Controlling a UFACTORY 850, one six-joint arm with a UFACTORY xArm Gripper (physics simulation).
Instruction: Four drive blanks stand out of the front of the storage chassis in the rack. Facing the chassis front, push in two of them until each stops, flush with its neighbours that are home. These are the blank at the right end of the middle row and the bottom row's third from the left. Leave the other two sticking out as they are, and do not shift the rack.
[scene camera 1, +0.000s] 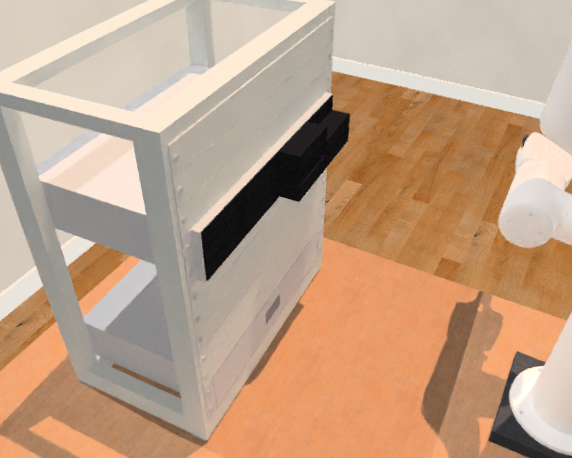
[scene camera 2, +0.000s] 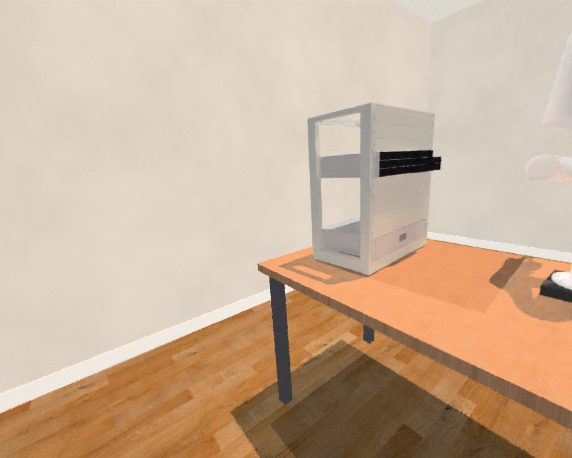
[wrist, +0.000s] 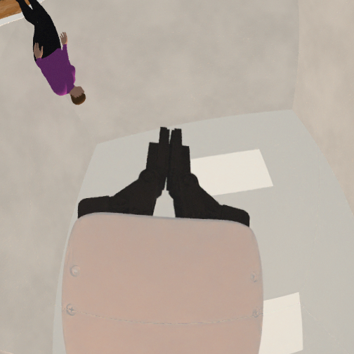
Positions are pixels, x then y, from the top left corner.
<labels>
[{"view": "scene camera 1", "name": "pale rack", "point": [216, 178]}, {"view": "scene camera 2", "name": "pale rack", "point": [394, 165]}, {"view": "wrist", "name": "gripper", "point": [168, 140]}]
</labels>
